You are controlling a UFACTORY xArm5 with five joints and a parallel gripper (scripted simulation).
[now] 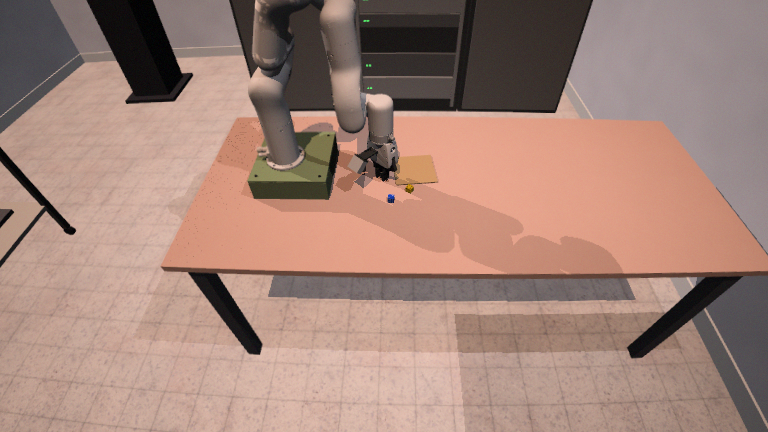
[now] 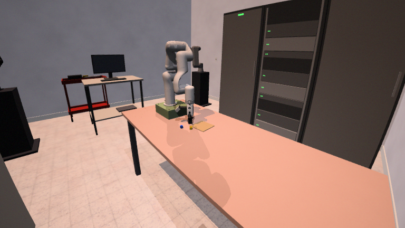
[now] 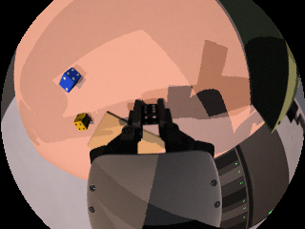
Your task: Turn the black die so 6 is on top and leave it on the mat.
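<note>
The tan mat lies 11 cm ahead of my hand, 4 cm to the left of it and 2 cm below it. Round my hand: blue die (11 cm to the right, 3 cm ahead, 1 cm below); yellow die (9 cm ahead, 7 cm to the right, 1 cm below); black die (1 cm below).
</note>
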